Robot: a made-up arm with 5 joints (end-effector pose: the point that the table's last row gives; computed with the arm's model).
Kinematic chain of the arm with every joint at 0, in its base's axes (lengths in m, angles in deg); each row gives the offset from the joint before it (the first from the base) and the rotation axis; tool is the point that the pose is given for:
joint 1: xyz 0 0 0.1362 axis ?
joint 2: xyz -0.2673 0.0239 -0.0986 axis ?
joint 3: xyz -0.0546 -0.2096 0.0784 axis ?
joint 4: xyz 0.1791 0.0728 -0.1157 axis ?
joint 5: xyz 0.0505 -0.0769 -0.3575 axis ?
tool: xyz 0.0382 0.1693 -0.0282
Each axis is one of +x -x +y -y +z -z.
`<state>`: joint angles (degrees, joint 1 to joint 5).
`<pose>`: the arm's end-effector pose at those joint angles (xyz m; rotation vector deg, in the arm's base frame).
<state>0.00 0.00 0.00 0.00 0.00</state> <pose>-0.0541 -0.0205 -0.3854 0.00 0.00 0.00</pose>
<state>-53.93 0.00 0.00 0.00 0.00</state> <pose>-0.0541 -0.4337 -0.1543 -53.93 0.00 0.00</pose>
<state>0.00 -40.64 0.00 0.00 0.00</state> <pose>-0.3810 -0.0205 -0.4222 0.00 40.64 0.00</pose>
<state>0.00 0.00 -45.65 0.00 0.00</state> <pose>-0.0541 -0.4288 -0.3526 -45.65 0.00 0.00</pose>
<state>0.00 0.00 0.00 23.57 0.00</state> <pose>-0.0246 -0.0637 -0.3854 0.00 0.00 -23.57</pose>
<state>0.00 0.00 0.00 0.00 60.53</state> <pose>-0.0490 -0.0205 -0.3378 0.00 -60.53 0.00</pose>
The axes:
joint 1: +x
joint 2: -y
joint 3: +x
joint 4: -z
joint 5: -y

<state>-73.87 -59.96 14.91 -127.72 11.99</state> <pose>-0.5945 -0.2620 0.0308 23.83 59.96 64.63</pose>
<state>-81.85 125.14 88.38 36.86 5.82</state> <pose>-0.5407 0.0627 -0.1721 10.66 -12.66 87.69</pose>
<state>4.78 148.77 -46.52 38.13 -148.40</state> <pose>-0.2440 -0.4505 0.3945 61.70 -16.22 6.77</pose>
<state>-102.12 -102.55 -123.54 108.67 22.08</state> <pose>0.0706 -0.2331 0.7624 156.98 2.93 -81.41</pose>
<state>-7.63 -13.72 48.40 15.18 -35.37</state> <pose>-0.0989 0.2554 -0.2024 44.74 51.26 -8.54</pose>
